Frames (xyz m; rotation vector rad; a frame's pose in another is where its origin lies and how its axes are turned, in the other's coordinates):
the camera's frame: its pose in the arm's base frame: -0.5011 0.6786 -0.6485 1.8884 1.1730 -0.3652
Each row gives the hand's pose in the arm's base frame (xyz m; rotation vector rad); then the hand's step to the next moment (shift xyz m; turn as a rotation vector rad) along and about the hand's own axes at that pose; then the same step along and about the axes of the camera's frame.
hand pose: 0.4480 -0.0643 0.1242 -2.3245 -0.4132 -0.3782
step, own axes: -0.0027 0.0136 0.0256 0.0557 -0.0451 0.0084
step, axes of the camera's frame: 0.0253 -0.0098 0.0105 0.0176 0.0416 -0.0562
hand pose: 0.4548 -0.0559 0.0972 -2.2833 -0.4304 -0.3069
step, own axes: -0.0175 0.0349 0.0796 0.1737 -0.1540 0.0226
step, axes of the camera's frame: 0.0730 -0.0445 0.0234 0.0485 0.1298 -0.1876
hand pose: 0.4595 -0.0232 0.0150 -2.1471 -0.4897 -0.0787
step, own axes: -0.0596 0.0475 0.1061 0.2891 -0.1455 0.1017
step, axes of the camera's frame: 0.0693 -0.1080 0.0246 0.1719 0.1817 -0.2292
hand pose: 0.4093 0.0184 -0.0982 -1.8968 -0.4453 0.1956
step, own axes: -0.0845 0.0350 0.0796 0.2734 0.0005 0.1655
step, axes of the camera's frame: 0.0069 -0.1210 0.0027 0.2716 0.0943 -0.1396
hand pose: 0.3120 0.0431 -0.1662 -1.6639 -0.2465 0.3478
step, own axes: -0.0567 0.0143 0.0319 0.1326 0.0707 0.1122
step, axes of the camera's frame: -0.0213 -0.0623 -0.0102 0.1822 -0.0079 -0.0439
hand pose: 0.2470 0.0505 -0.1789 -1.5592 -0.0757 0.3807
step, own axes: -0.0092 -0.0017 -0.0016 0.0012 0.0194 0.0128
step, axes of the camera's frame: -0.0086 -0.0041 -0.0002 0.0157 -0.0172 0.0006
